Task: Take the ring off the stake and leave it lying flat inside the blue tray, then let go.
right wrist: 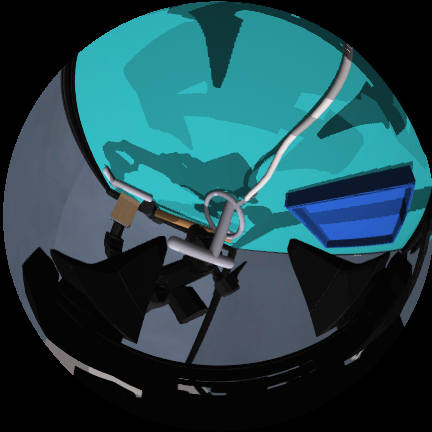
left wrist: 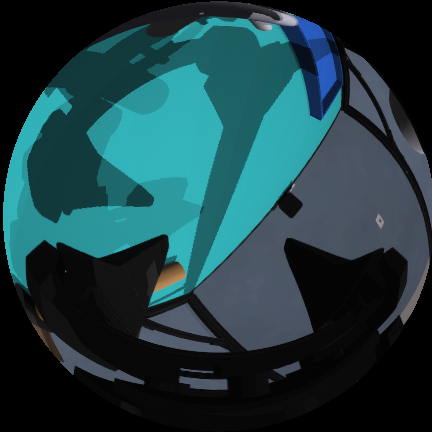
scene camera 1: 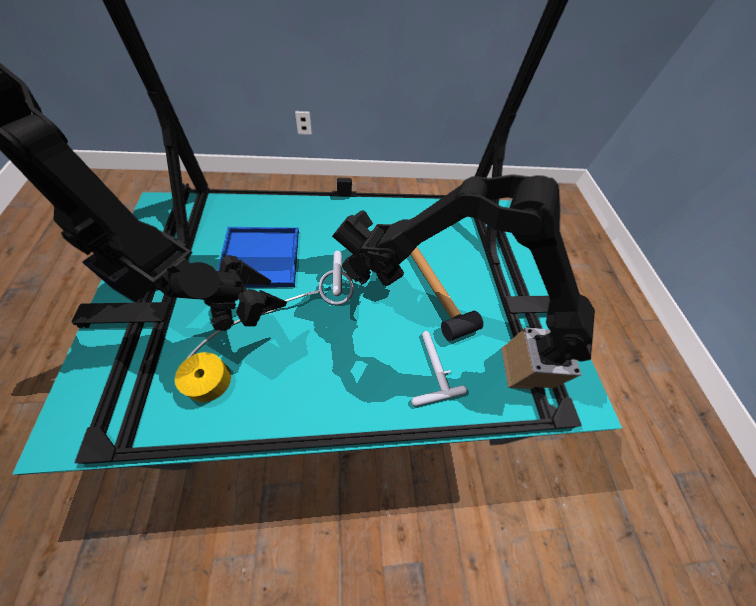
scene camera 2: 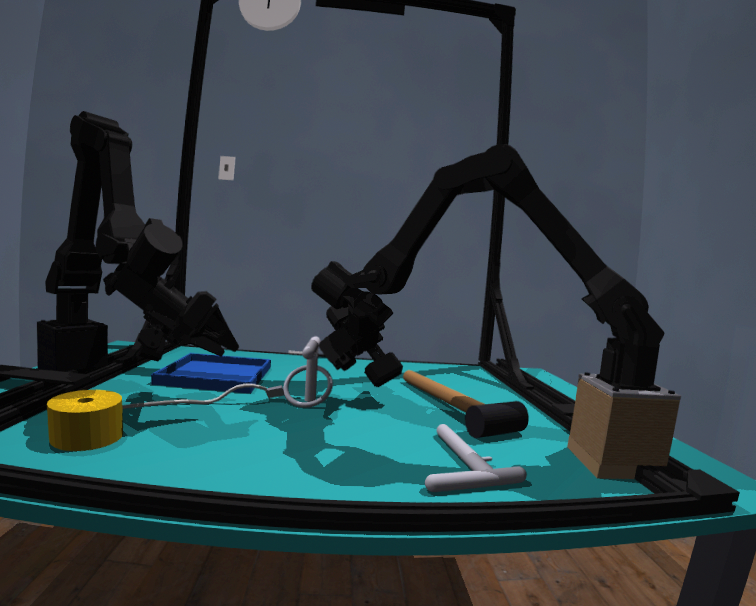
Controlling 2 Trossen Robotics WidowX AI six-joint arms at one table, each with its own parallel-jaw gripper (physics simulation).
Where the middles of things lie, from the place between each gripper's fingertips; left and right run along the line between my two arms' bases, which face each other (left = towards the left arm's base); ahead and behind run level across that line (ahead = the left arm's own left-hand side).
My right gripper is now 80 mm past the thin grey part (scene camera 2: 277, 391), 90 mm to the right of it and 60 mm above it. Round my right hand: blue tray (scene camera 1: 272, 251) 150 mm behind, 120 mm to the right, 80 mm below; then yellow spool (scene camera 2: 83, 420) 200 mm ahead, 100 mm to the right, 70 mm below; then stake (scene camera 2: 310, 352) 80 mm behind, 110 mm to the left, 70 mm below.
Right now the stake is 15 cm ahead of my left hand, 6 cm to the right of it and 3 cm below it. Also, from my left hand: blue tray: 9 cm ahead, 29 cm to the right, 4 cm below; then thin grey part: 15 cm ahead, 8 cm to the right, 2 cm below; then hammer (scene camera 2: 481, 420): 6 cm ahead, 20 cm to the left, 3 cm below.
